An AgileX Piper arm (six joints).
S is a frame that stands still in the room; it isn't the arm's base.
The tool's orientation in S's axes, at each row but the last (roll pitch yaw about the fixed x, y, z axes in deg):
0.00, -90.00, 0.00
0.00, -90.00, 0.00
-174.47, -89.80, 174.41
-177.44, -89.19, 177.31
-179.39, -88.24, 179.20
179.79, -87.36, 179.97
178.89, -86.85, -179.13
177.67, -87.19, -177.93
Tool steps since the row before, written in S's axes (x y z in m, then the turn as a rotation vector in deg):
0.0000, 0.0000, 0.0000, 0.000, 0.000, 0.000
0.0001, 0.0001, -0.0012, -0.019, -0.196, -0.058
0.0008, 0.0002, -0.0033, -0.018, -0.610, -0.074
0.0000, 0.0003, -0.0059, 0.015, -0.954, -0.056
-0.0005, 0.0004, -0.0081, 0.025, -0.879, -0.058
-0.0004, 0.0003, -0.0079, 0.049, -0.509, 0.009
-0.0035, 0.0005, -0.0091, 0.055, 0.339, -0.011
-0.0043, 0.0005, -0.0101, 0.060, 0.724, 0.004
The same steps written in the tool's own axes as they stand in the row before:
0.0000, 0.0000, 0.0000, 0.000, 0.000, 0.000
-0.0012, 0.0001, -0.0001, -0.058, -0.196, 0.019
-0.0033, 0.0002, -0.0008, -0.074, -0.610, 0.018
-0.0059, 0.0003, 0.0001, -0.057, -0.954, -0.016
-0.0081, 0.0004, 0.0007, -0.059, -0.879, -0.026
-0.0079, 0.0003, 0.0008, 0.007, -0.509, -0.051
-0.0089, 0.0005, 0.0040, -0.014, 0.339, -0.053
-0.0099, 0.0005, 0.0048, 0.000, 0.724, -0.057

